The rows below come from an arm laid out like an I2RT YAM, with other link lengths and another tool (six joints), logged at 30 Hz.
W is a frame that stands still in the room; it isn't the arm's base.
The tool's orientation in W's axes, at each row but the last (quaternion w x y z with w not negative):
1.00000 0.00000 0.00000 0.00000
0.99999 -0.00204 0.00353 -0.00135
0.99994 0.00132 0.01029 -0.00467
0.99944 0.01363 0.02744 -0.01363
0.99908 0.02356 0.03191 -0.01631
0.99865 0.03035 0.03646 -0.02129
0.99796 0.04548 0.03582 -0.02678
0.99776 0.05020 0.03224 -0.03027
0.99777 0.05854 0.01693 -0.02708
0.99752 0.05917 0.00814 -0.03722
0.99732 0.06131 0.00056 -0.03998
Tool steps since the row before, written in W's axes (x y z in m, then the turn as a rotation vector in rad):
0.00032 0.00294 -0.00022 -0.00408 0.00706 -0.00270
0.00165 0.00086 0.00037 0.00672 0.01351 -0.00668
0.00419 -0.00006 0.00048 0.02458 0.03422 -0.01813
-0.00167 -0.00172 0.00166 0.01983 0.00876 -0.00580
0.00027 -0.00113 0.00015 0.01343 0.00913 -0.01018
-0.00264 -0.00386 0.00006 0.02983 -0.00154 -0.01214
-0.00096 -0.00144 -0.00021 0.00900 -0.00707 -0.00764
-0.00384 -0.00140 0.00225 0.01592 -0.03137 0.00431
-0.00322 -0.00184 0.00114 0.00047 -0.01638 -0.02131
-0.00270 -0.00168 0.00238 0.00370 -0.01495 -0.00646
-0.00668 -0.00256 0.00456 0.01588 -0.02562 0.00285
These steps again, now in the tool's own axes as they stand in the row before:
0.00032 0.00294 -0.00022 -0.00408 0.00706 -0.00270
0.00165 0.00086 0.00039 0.00673 0.01356 -0.00658
0.00418 -0.00002 0.00057 0.02463 0.03440 -0.01771
-0.00171 -0.00172 0.00161 0.01988 0.00915 -0.00495
0.00029 -0.00111 0.00022 0.01377 0.00910 -0.00974
-0.00248 -0.00396 0.00011 0.03069 -0.00092 -0.00986
-0.00087 -0.00151 -0.00014 0.00988 -0.00720 -0.00631
-0.00390 -0.00141 0.00214 0.01736 -0.02972 0.00846
-0.00316 -0.00187 0.00125 0.00211 -0.01869 -0.01921
-0.00262 -0.00159 0.00253 0.00492 -0.01528 -0.00460
-0.00648 -0.00251 0.00486 0.01785 -0.02373 0.00590

